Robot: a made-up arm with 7 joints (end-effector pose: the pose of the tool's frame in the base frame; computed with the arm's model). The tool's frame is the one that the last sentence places.
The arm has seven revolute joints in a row. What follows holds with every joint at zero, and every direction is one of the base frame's. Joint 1 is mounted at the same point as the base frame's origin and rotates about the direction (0.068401, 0.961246, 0.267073), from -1.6 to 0.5 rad. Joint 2 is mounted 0.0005 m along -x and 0.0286 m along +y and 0.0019 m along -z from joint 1 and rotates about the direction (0.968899, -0.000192, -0.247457), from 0 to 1.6 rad. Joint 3 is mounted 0.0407 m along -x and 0.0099 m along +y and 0.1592 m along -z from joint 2 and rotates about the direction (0.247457, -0.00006, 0.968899), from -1.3 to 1.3 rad. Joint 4 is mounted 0.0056 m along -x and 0.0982 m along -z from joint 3 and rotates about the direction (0.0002, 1, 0.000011), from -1.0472 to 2.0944 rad. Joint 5 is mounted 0.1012 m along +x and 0.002 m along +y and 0.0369 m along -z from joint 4 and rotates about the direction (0.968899, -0.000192, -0.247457), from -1.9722 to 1.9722 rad. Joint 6 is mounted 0.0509 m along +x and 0.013 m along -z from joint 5 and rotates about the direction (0.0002, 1, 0.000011), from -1.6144 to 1.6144 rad. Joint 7 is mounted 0.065 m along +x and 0.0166 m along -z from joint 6 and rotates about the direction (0.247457, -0.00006, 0.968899), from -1.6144 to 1.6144 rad. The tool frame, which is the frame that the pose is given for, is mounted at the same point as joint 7; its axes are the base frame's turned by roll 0, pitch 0.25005 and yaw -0.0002 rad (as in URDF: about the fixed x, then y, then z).
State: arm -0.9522 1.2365 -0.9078 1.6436 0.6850 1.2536 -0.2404
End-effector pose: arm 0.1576 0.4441 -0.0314 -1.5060 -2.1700 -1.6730
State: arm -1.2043 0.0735 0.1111 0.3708 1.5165 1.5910 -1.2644
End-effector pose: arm 0.3806 0.0471 -0.0665 0.2496 0.9956 0.1143
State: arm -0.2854 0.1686 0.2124 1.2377 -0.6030 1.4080 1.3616
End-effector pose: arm 0.0370 0.0747 -0.4428 0.8507 2.5677 0.6177
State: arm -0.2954 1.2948 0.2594 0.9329 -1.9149 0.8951 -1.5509
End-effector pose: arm 0.1899 0.4169 -0.1133 -1.1393 -0.3568 -0.9131
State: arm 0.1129 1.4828 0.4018 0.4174 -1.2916 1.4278 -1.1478
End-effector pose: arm 0.1447 0.3898 -0.0731 -0.9251 1.0959 -0.4110
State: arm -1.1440 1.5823 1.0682 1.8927 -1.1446 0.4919 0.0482
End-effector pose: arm 0.1776 0.4615 -0.0074 -1.6158 -0.3450 0.7349
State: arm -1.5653 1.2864 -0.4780 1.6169 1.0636 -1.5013 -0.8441
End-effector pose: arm 0.3003 0.3431 0.0268 1.7216 0.5883 -1.2515
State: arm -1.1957 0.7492 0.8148 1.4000 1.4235 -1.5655 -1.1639
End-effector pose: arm 0.3721 0.2258 -0.1014 1.4833 -0.0973 -1.4174
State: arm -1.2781 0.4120 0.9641 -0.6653 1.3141 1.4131 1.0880
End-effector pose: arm 0.1758 0.2283 0.0165 -0.4755 0.3009 2.9267
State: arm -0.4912 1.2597 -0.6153 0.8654 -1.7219 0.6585 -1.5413
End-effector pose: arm 0.2050 0.3758 -0.2092 -1.0685 0.4880 -0.8221
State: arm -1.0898 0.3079 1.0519 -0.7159 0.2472 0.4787 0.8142
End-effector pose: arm 0.1927 0.2159 0.0310 -0.4299 -1.0207 1.8043
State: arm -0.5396 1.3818 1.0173 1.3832 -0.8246 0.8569 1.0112
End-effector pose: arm 0.1299 0.4762 -0.0746 -0.7565 0.8834 1.8815
